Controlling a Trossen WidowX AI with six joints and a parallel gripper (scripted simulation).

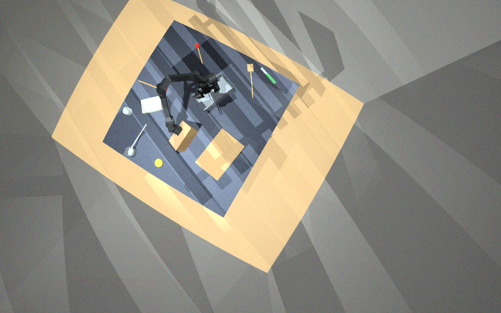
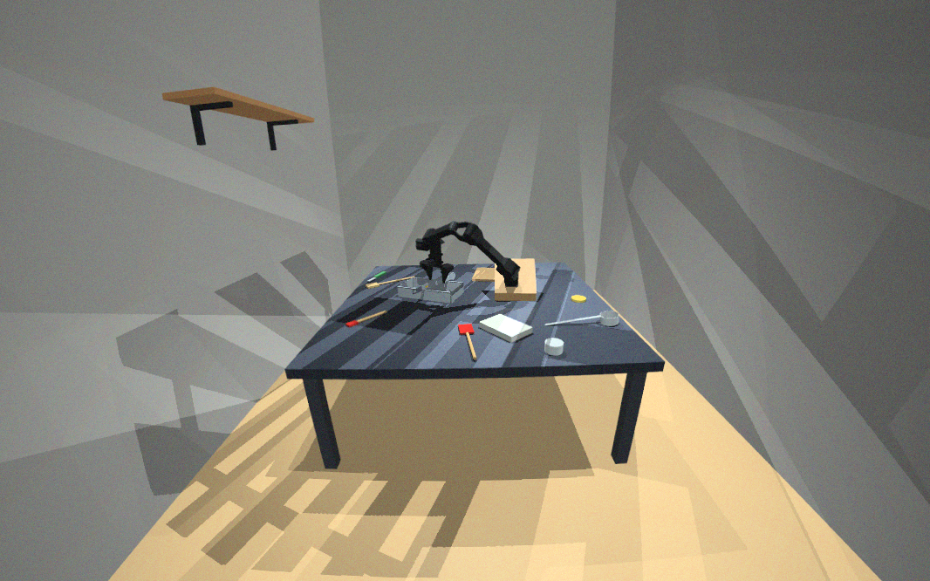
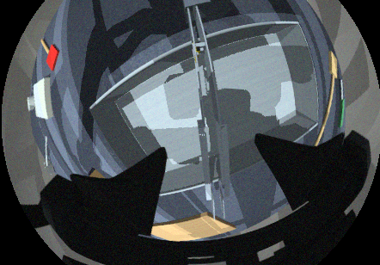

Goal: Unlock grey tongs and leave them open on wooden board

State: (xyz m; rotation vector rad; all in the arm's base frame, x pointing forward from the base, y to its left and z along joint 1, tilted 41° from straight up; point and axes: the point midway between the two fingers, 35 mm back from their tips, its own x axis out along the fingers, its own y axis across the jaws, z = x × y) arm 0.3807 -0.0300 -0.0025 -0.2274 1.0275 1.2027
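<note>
Now: the roasting tin 30 mm ahead of my gripper tip and 40 mm below it. From my gripper tip the other things lie so: red spatula (200 mm behind, 480 mm to the left, 70 mm below); red-tipped stick (280 mm ahead, 350 mm to the left, 70 mm below); wooden board (350 mm behind, 340 mm to the right, 60 mm below).
</note>
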